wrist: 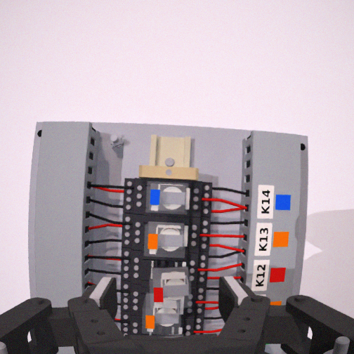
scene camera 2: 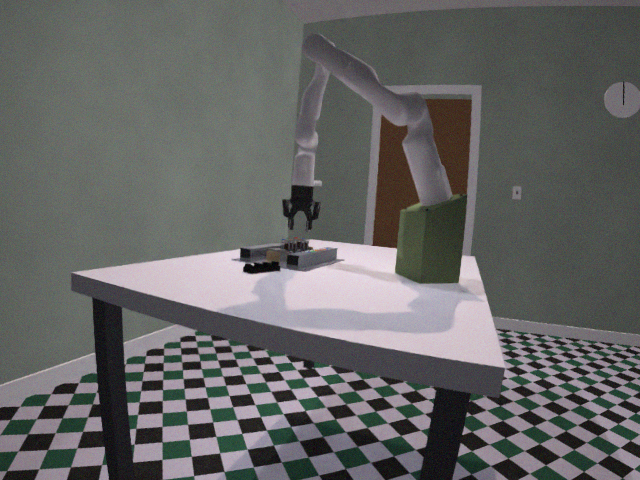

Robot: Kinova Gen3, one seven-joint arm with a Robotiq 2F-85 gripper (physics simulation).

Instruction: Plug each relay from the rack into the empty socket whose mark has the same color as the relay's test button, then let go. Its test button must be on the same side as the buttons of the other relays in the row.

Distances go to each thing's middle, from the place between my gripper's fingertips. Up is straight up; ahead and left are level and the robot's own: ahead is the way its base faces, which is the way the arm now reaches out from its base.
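The panel (wrist: 217, 152) is 10 cm below my hand and 4 cm to the left of it. There is also the tan end stop (wrist: 145, 171), and my hand is 8 cm above it, 7 cm to the left of it and 2 cm short of it.
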